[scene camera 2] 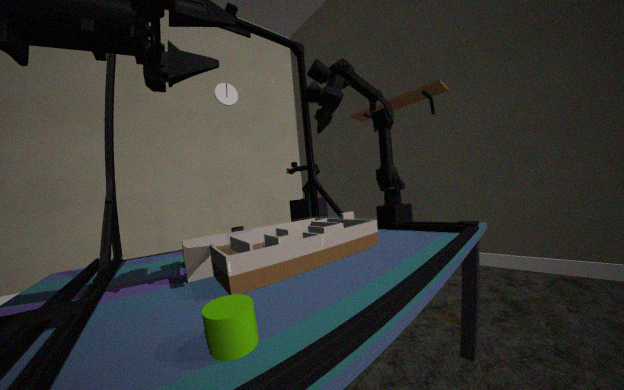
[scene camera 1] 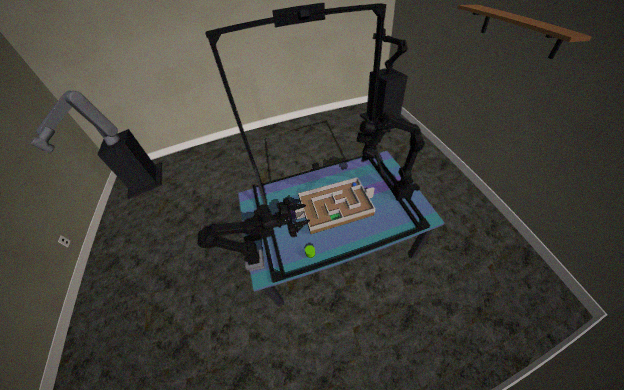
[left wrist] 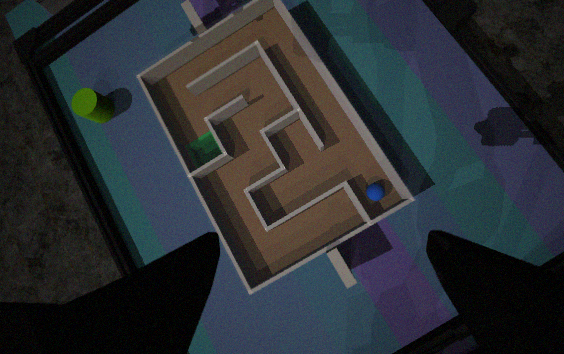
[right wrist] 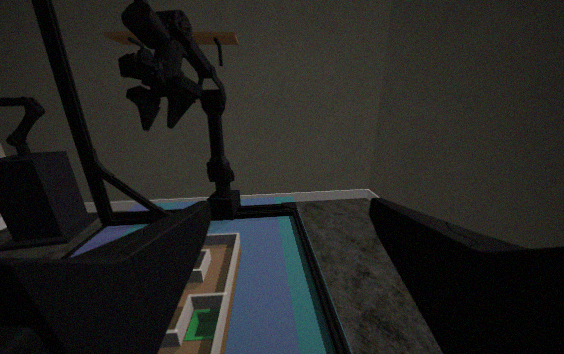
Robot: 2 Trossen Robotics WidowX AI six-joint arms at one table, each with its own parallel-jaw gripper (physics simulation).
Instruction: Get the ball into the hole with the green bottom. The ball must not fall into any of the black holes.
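The maze board lies on the table, with white walls and a brown floor. The blue ball is in its lower right corner in the left wrist view, beside a short inner wall. The green-bottomed hole lies by the opposite long wall. Black holes cannot be told from shadows. My left gripper is open, high above the board's ball end. My right gripper is open and empty, above the other end.
A pale handle sticks out at the ball end, another handle at the opposite end. A lime-green cylinder stands near the table's front edge. A black frame rises over the table's back.
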